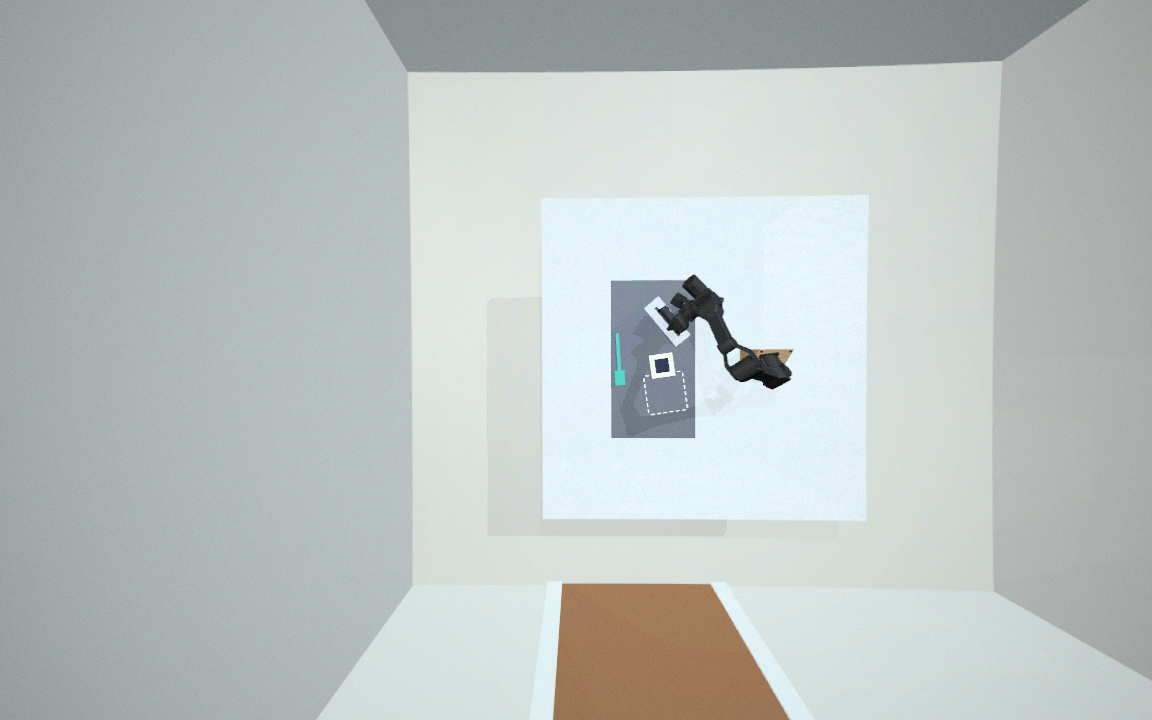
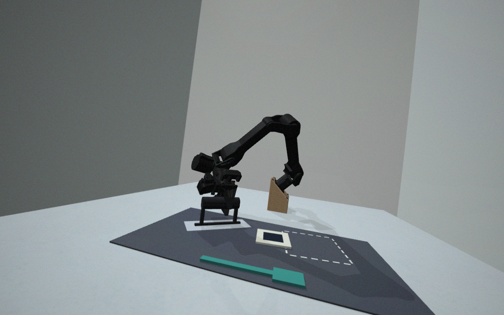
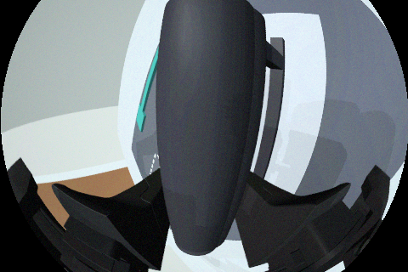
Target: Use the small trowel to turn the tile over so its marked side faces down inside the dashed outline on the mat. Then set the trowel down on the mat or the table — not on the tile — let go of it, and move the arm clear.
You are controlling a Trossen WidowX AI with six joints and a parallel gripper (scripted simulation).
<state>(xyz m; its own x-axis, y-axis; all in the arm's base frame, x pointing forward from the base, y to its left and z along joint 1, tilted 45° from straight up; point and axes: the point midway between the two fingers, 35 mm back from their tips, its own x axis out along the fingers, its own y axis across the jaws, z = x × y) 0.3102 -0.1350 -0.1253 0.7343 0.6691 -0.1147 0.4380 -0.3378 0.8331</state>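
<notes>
Now: the dark mat 70 mm ahead of my gripper tip, 110 mm to the left of it and 70 mm below it. The rest, counted from my gripper tip: teal trowel 210 mm ahead, 120 mm to the left, 40 mm below; cream tile 30 mm ahead, 140 mm to the left, 40 mm below.
</notes>
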